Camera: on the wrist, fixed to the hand. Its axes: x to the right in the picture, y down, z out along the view.
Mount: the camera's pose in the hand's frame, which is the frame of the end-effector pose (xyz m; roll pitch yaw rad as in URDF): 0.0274 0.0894 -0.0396 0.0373 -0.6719 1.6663
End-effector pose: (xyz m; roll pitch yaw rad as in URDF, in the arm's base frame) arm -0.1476 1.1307 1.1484 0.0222 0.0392 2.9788
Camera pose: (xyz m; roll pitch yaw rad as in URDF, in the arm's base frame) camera -0.1878 1.0458 1.1097 0.0854 -0.6972 -1.6690
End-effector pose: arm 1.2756 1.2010 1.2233 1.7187 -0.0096 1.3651
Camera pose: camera 1.2556 1.2322 1.3178 -2.9625 -0.7452 -0.3163
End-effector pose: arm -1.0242 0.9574 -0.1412 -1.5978 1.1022 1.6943
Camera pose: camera -0.9743 0.8967 -0.2055 1.3789 0.2971 -2.1272
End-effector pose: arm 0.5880 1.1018 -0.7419 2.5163 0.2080 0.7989
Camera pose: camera 0.6542 1.0991 -0.6649 3.0273 0.0322 -0.8551
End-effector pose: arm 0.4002 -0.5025 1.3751 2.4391 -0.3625 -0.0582
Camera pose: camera 0.3921 -0.5447 1.4671 -2.6812 0.0000 -1.7089
